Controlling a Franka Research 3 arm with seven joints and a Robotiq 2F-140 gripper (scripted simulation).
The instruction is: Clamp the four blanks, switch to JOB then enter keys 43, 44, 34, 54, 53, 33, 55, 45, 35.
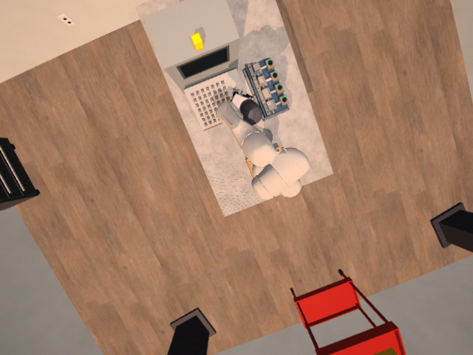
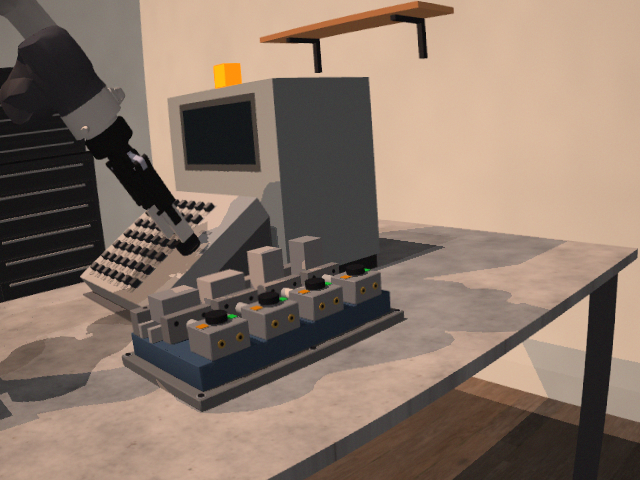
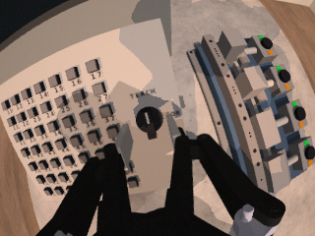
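Now: the black selector knob 3 cm ahead of my hand, 1 cm to the right of it and 4 cm below it. Round my hand: keypad 7 cm ahead, 10 cm to the left, 9 cm below.
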